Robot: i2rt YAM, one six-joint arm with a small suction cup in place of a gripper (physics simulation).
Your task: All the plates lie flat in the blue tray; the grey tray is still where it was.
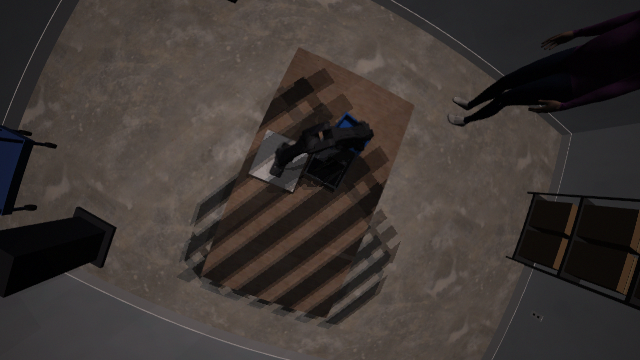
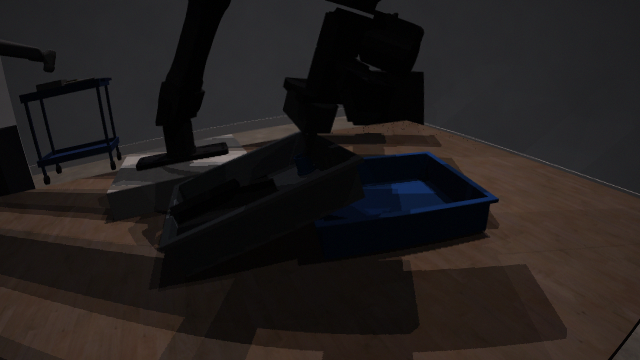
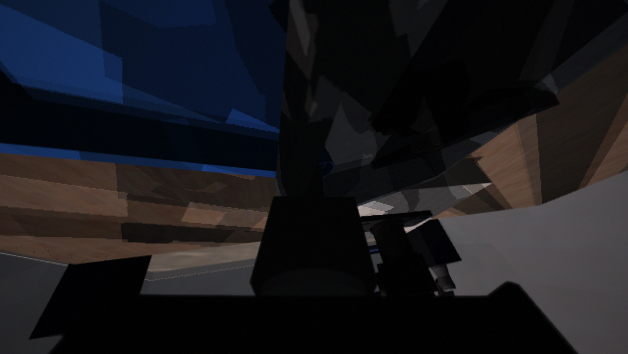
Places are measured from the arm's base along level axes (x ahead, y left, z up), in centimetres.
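Pixels of known places: hand, tool point: (image 2: 301,173); arm's base, link origin: (image 1: 281,160) (image 2: 182,158) (image 3: 383,220).
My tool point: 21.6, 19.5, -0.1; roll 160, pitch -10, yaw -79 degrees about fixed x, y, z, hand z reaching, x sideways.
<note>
Ahead of a thing's pixels: the offset from my tool point to its top centre, as dx, dy, dz. "spot": to the spot under its first point.
The dark grey tray (image 2: 250,223) (image 1: 328,172) is tipped up, with its right end resting on the left rim of the blue tray {+8.5, +10.6, -0.1} (image 2: 402,223) (image 1: 346,120) (image 3: 131,66). Dark flat plates {spot: +7.7, -12.7, +2.5} (image 2: 223,190) lie inside the grey tray and have slid toward its low left end. I cannot count them in the gloom. My suction cup (image 2: 308,134) (image 3: 307,185) reaches down into the raised end of the grey tray and presses on it. The cup's tip is hidden behind the tray wall. The floor of the blue tray shows no plate that I can make out.
The arm stands on a light grey block (image 2: 133,188) (image 1: 263,156) left of the trays. A blue cart (image 2: 66,85) (image 1: 8,170), a black cabinet (image 1: 44,251) and a shelf rack (image 1: 577,201) stand on the floor around the table. A person (image 1: 536,89) is at the far right.
</note>
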